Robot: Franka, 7 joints.
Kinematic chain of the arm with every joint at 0, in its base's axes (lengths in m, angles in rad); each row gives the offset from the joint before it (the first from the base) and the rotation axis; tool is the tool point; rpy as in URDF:
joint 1: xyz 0 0 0.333 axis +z
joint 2: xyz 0 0 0 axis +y
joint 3: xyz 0 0 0.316 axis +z
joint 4: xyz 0.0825 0 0 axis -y
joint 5: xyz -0.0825 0 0.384 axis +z
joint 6: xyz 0 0 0 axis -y
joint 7: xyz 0.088 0 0 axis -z
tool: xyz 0 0 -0.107 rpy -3.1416 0 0
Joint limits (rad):
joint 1: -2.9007..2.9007
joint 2: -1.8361..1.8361
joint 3: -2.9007..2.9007
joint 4: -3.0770..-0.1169
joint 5: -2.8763..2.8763
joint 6: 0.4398..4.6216
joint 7: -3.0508..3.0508
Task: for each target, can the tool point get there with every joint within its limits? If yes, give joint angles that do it. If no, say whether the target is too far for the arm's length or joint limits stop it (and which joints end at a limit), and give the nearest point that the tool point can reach.
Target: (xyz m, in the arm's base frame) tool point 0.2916 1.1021 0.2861
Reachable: no: too far | nearest point 0.2192 0.8287 0.2977 | short by 0.283 m
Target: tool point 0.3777 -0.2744 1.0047
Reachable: yes | joints 1.1008 -0.3257 -1.2158 -1.0286 -1.7969 2.2736 -2.3947
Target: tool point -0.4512 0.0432 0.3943
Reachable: yes | joints 0.8422 0.4498 2.2039 -2.5216 2.2254 2.4537 -2.5929
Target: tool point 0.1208 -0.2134 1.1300
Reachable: yes | joints 1.6697 -0.5532 -0.1686 -0.6531 0.6217 3.2815 -1.1207
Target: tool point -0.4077 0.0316 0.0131
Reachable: yes | joints -1.9511 1.4909 -0.6429 -2.2845 -1.7641 1.4398 2.1848
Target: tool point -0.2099 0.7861 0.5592
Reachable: yes | joints -0.8480 -1.1685 1.8136 -0.7299 1.7171 2.5442 -2.4071
